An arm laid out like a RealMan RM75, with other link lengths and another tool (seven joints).
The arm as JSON. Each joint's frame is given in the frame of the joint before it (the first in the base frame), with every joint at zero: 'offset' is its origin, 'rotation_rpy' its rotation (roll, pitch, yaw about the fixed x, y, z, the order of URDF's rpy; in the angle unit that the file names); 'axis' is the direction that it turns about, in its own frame. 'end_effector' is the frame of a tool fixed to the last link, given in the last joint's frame.
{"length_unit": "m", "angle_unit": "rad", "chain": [
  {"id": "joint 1", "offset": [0.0, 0.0, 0.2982], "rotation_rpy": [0.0, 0.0, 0.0], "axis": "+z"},
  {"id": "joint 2", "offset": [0.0, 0.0, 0.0], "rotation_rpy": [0.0, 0.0, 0.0], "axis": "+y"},
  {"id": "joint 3", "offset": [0.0, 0.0, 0.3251], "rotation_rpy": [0.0, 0.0, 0.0], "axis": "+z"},
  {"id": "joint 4", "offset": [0.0, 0.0, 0.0], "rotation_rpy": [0.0, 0.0, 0.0], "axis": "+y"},
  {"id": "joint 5", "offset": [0.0, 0.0, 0.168], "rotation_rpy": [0.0, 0.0, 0.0], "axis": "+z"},
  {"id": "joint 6", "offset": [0.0, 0.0, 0.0], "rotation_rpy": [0.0, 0.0, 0.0], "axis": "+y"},
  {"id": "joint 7", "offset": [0.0, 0.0, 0.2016], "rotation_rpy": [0.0, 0.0, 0.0], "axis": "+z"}
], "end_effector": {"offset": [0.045, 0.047, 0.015], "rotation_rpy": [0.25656, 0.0, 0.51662]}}
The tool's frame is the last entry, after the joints.
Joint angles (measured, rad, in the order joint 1, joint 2, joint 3, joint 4, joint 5, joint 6, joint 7), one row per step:
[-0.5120, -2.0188, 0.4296, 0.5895, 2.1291, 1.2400, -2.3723]
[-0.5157, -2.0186, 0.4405, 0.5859, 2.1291, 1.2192, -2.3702]
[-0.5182, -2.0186, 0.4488, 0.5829, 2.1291, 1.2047, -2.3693]
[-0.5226, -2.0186, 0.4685, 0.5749, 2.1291, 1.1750, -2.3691]
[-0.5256, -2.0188, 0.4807, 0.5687, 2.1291, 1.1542, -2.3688]
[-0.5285, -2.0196, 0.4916, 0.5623, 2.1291, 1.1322, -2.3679]
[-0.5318, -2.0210, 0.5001, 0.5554, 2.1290, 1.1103, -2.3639]
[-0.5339, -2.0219, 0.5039, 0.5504, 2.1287, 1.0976, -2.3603]
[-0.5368, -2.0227, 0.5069, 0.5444, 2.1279, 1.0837, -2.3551]
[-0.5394, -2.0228, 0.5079, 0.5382, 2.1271, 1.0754, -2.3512]
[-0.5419, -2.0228, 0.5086, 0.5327, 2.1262, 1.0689, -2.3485]
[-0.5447, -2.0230, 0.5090, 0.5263, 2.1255, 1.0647, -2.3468]
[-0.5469, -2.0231, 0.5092, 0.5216, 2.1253, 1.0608, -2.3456]
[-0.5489, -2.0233, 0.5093, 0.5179, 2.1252, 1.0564, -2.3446]
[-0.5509, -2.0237, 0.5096, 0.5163, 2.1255, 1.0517, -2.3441]
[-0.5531, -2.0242, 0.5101, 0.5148, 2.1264, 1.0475, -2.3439]
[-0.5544, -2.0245, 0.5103, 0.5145, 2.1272, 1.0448, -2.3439]
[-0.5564, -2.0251, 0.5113, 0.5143, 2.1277, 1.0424, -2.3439]
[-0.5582, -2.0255, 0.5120, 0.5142, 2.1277, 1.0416, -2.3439]
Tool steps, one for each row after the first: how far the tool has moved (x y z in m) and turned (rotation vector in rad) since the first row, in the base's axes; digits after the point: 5 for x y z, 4 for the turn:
[-0.00116, 0.00241, -0.00137, 0.0019, 0.0155, 0.0035]
[-0.00196, 0.00397, -0.00262, 0.0023, 0.0259, 0.0062]
[-0.00387, 0.00659, -0.00603, -0.0001, 0.0461, 0.0130]
[-0.00537, 0.00836, -0.00829, -0.0009, 0.0593, 0.0185]
[-0.00708, 0.01013, -0.01052, -0.0003, 0.0725, 0.0249]
[-0.00851, 0.01189, -0.01274, 0.0017, 0.0859, 0.0298]
[-0.00929, 0.01288, -0.01407, 0.0032, 0.0932, 0.0324]
[-0.00993, 0.01418, -0.01529, 0.0058, 0.1010, 0.0344]
[-0.01015, 0.01504, -0.01627, 0.0067, 0.1043, 0.0357]
[-0.01016, 0.01584, -0.01710, 0.0072, 0.1061, 0.0368]
[-0.00974, 0.01641, -0.01840, 0.0057, 0.1052, 0.0375]
[-0.00955, 0.01694, -0.01929, 0.0049, 0.1052, 0.0385]
[-0.00949, 0.01754, -0.01994, 0.0051, 0.1059, 0.0397]
[-0.00936, 0.01835, -0.02024, 0.0062, 0.1080, 0.0404]
[-0.00908, 0.01912, -0.02073, 0.0066, 0.1102, 0.0408]
[-0.00896, 0.01965, -0.02088, 0.0072, 0.1120, 0.0410]
[-0.00829, 0.02033, -0.02129, 0.0072, 0.1136, 0.0399]
[-0.00747, 0.02089, -0.02159, 0.0069, 0.1140, 0.0382]

